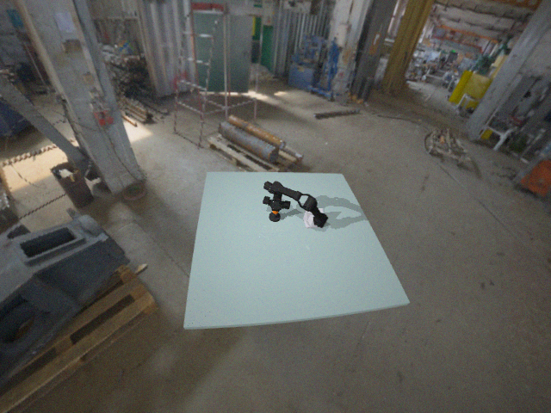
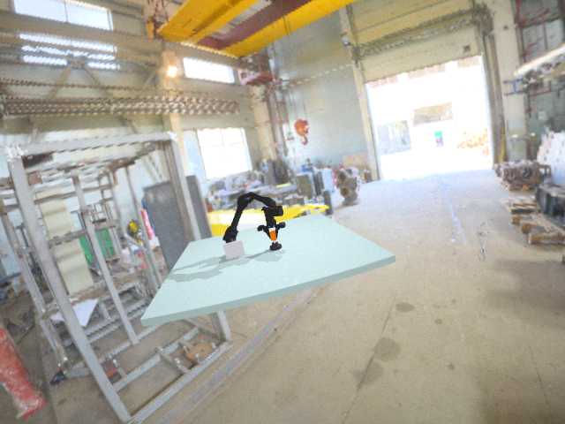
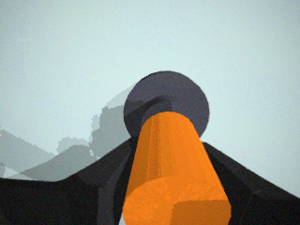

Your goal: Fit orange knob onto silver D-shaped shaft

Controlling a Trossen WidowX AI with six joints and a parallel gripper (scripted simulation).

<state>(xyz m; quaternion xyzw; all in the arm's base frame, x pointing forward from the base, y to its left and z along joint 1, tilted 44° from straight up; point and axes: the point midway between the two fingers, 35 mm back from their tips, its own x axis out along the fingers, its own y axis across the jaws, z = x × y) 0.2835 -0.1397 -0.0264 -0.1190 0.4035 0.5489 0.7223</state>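
Right now my gripper tip is 3 cm below the orange knob. From my gripper tip the other things lie so: dark round pedestal (4 cm below).
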